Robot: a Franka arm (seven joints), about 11 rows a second.
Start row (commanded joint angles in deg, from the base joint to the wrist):
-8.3 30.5 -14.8 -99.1 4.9 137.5 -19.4
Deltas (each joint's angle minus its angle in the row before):
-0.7 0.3 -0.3 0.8 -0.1 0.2 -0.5
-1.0 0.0 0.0 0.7 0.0 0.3 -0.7
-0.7 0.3 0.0 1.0 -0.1 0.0 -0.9
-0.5 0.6 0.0 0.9 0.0 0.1 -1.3
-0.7 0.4 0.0 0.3 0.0 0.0 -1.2
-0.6 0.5 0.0 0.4 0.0 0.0 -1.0
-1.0 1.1 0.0 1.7 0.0 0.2 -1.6
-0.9 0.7 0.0 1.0 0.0 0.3 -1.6
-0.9 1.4 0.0 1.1 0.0 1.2 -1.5
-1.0 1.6 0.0 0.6 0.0 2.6 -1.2
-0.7 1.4 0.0 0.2 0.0 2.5 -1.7
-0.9 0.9 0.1 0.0 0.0 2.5 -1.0
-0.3 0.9 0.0 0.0 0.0 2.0 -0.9
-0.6 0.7 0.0 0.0 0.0 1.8 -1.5
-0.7 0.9 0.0 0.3 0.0 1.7 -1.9
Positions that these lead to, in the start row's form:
-9.0 30.8 -15.1 -98.3 4.8 137.7 -19.9
-10.0 30.8 -15.1 -97.6 4.8 138.0 -20.6
-10.7 31.1 -15.1 -96.6 4.7 138.0 -21.5
-11.2 31.7 -15.1 -95.7 4.7 138.1 -22.8
-11.9 32.1 -15.1 -95.4 4.7 138.1 -24.0
-12.5 32.6 -15.1 -95.0 4.7 138.1 -25.0
-13.5 33.7 -15.1 -93.3 4.7 138.3 -26.6
-14.4 34.4 -15.1 -92.3 4.7 138.6 -28.2
-15.3 35.8 -15.1 -91.2 4.7 139.8 -29.7
-16.3 37.4 -15.1 -90.6 4.7 142.4 -30.9
-17.0 38.8 -15.1 -90.4 4.7 144.9 -32.6
-17.9 39.7 -15.0 -90.4 4.7 147.4 -33.6
-18.2 40.6 -15.0 -90.4 4.7 149.4 -34.5
-18.8 41.3 -15.0 -90.4 4.7 151.2 -36.0
-19.5 42.2 -15.0 -90.1 4.7 152.9 -37.9

